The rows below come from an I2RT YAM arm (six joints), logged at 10 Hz.
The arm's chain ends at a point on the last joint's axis. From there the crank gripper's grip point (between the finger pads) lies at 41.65 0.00 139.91 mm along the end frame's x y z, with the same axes.
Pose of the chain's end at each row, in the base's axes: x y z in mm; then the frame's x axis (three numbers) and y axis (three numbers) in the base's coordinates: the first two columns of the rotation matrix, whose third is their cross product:
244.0 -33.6 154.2 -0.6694 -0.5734 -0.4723 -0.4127 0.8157 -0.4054
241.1 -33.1 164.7 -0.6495 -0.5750 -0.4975 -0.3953 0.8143 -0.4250
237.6 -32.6 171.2 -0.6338 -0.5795 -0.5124 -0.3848 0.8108 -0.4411
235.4 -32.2 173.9 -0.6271 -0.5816 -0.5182 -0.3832 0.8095 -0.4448
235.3 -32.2 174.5 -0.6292 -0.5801 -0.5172 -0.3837 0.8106 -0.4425
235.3 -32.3 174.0 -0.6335 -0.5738 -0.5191 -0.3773 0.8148 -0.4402
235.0 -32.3 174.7 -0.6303 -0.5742 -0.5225 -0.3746 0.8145 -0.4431
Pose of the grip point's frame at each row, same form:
302.5 -68.2 25.0 -0.6694 -0.5734 -0.4723 -0.4127 0.8157 -0.4054
304.9 -68.2 38.2 -0.6495 -0.5750 -0.4975 -0.3953 0.8143 -0.4250
305.1 -68.3 46.8 -0.6338 -0.5795 -0.5124 -0.3848 0.8108 -0.4411
304.2 -67.7 50.1 -0.6271 -0.5816 -0.5182 -0.3832 0.8095 -0.4448
303.7 -67.5 50.5 -0.6292 -0.5801 -0.5172 -0.3837 0.8106 -0.4425
303.4 -67.8 49.9 -0.6335 -0.5738 -0.5191 -0.3773 0.8148 -0.4402
303.9 -67.9 51.0 -0.6303 -0.5742 -0.5225 -0.3746 0.8145 -0.4431

